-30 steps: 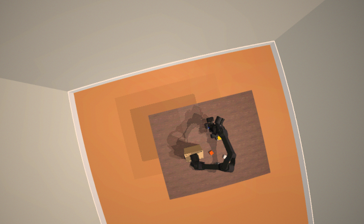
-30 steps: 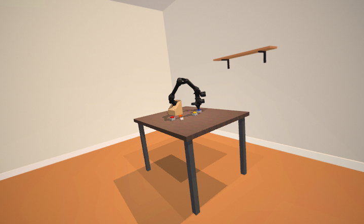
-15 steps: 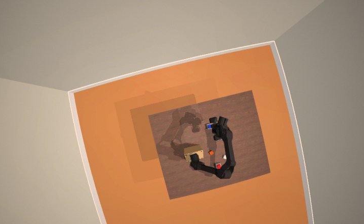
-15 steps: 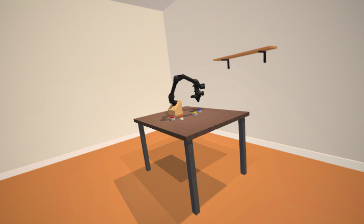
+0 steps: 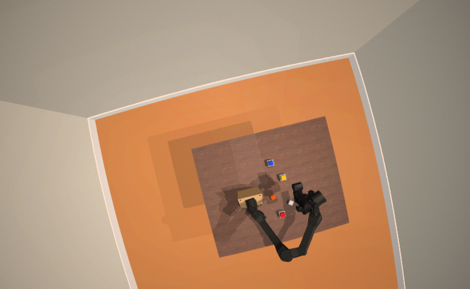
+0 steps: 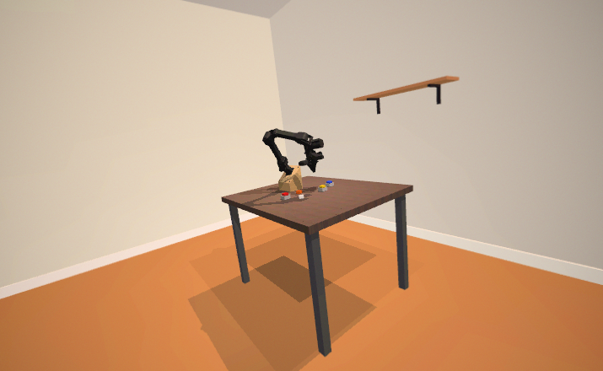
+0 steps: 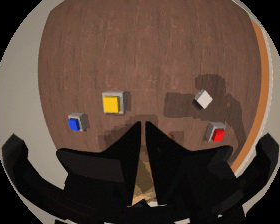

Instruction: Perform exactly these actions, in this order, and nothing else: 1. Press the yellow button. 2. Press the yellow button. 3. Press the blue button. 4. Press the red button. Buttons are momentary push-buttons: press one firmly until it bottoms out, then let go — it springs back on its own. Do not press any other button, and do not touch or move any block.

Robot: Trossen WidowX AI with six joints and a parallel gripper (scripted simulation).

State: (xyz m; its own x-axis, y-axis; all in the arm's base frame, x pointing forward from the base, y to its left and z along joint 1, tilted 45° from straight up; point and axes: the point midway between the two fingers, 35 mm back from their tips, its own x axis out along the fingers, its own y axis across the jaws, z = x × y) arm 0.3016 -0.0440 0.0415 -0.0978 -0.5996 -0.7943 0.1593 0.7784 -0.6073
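The red button lies 120 mm behind my gripper tip, 180 mm to the right of it and 120 mm below it. Round my gripper tip: orange block (130 mm behind, 30 mm to the right, 140 mm below); then yellow button (10 mm behind, 80 mm to the left, 120 mm below); then white block (20 mm behind, 130 mm to the right, 140 mm below).
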